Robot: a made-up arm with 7 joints. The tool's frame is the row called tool. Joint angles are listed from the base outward.
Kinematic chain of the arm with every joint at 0, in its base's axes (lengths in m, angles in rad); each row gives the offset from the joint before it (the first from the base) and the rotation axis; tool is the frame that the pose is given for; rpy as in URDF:
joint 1: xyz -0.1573 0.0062 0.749 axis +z
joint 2: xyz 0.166 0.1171 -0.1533 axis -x
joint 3: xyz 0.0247 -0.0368 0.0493 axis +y
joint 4: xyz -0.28 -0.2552 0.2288 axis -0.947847 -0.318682 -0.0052
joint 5: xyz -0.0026 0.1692 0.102 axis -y
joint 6: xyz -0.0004 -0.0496 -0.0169 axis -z
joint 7: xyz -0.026 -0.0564 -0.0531 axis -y
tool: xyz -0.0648 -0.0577 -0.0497 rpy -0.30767 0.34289 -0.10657
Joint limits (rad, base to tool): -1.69..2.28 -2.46..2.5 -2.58..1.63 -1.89..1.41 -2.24..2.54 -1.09..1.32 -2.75..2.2
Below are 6 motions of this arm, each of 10 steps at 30 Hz.
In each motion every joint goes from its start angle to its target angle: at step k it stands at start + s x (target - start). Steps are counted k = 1, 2, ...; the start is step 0. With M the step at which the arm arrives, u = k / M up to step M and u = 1 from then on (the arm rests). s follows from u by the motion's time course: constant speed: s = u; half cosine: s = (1 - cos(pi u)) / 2; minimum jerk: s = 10 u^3 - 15 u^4 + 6 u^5.
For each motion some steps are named. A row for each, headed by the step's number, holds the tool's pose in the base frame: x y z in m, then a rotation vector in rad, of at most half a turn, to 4 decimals.
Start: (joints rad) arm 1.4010 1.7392 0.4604 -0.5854 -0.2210 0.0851 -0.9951
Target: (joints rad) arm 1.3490 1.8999 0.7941 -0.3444 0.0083 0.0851 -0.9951
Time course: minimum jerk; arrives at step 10
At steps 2, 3, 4, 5, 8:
2: -0.8313 0.1245 0.8275 -1.4776 0.8449 -0.3603
3: -0.8355 0.1439 0.8132 -1.4674 0.8181 -0.4040
4: -0.8397 0.1723 0.7924 -1.4542 0.7791 -0.4679
5: -0.8417 0.2058 0.7682 -1.4413 0.7336 -0.5431
8: -0.8341 0.2850 0.7122 -1.4214 0.6282 -0.7231

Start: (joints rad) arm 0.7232 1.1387 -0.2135 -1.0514 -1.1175 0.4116 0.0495
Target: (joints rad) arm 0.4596 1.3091 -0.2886 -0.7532 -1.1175 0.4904 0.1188
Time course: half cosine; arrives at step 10
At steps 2, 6, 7, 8, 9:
2: -0.5442 0.0370 1.1226 -1.1708 1.2290 0.1181
6: -0.5863 0.1233 1.0733 -1.2569 1.0593 -0.1832
7: -0.5929 0.1449 1.0594 -1.2816 1.0174 -0.2565
8: -0.5969 0.1619 1.0480 -1.3021 0.9843 -0.3141
9: -0.5990 0.1727 1.0406 -1.3157 0.9631 -0.3508

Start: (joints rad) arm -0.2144 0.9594 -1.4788 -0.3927 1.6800 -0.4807 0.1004
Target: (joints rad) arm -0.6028 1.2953 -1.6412 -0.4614 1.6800 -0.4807 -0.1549
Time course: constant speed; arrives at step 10
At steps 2, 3, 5, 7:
2: -0.2953 -0.0881 0.8472 -0.6840 -2.5021 0.8841
3: -0.2941 -0.0813 0.8526 -0.7334 -2.4514 0.9042
5: -0.2905 -0.0681 0.8638 -0.8278 -2.3445 0.9398
7: -0.2852 -0.0556 0.8754 -0.9157 -2.2311 0.9693

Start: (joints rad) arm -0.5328 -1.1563 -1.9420 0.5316 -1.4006 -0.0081 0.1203
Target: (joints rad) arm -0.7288 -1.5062 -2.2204 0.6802 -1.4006 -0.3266 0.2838
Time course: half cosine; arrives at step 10
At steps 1, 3, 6, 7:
1: 0.1220 0.4030 0.2033 0.9939 -0.2543 -1.2838
3: 0.1795 0.3952 0.2212 1.0217 -0.3471 -1.3546
6: 0.3109 0.3498 0.2748 1.0714 -0.5694 -1.5473
7: 0.3474 0.3285 0.2933 1.0814 -0.6356 -1.6121

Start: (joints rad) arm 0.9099 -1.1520 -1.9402 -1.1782 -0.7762 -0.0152 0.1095
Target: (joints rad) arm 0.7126 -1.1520 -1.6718 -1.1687 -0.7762 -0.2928 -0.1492
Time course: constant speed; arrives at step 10
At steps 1, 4, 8, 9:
1: -0.4049 0.2597 0.0743 1.3363 -0.5958 1.2852
4: -0.3959 0.2376 0.0822 1.2574 -0.6073 1.3761
8: -0.3841 0.2084 0.0954 1.1481 -0.6235 1.4885
9: -0.3813 0.2011 0.0992 1.1201 -0.6278 1.5150

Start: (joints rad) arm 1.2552 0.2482 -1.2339 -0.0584 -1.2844 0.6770 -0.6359
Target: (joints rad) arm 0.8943 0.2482 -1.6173 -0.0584 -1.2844 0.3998 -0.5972
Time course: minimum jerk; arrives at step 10
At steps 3, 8, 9, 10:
3: -0.1603 -0.3831 0.4534 -0.7263 0.6863 0.4905
8: -0.1472 -0.3213 0.3144 -0.5664 0.4670 0.4927
9: -0.1446 -0.3170 0.3069 -0.5594 0.4507 0.4904
10: -0.1441 -0.3163 0.3056 -0.5582 0.4478 0.4900

